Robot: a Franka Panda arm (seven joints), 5 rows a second.
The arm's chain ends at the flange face. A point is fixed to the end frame.
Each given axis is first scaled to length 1.
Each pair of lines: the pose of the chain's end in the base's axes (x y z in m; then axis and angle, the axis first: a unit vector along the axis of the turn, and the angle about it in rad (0 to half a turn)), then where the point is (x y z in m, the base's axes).
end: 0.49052 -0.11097 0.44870 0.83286 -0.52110 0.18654 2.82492
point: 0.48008 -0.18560 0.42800
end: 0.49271 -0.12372 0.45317 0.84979 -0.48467 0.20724 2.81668
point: 0.48862 -0.19964 0.43509
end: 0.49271 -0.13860 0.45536 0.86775 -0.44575 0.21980 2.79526
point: 0.49463 -0.21527 0.44034
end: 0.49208 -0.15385 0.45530 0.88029 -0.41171 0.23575 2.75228
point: 0.49880 -0.23102 0.44496
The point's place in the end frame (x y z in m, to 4 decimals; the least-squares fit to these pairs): 0.0450 0.0394 0.0503
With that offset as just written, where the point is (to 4 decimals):
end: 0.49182 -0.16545 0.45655 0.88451 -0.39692 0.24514 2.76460
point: 0.5014 -0.2424 0.4465
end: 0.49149 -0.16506 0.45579 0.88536 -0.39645 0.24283 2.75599
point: 0.5008 -0.2420 0.4461
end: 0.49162 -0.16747 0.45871 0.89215 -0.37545 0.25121 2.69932
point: 0.5032 -0.2446 0.4537
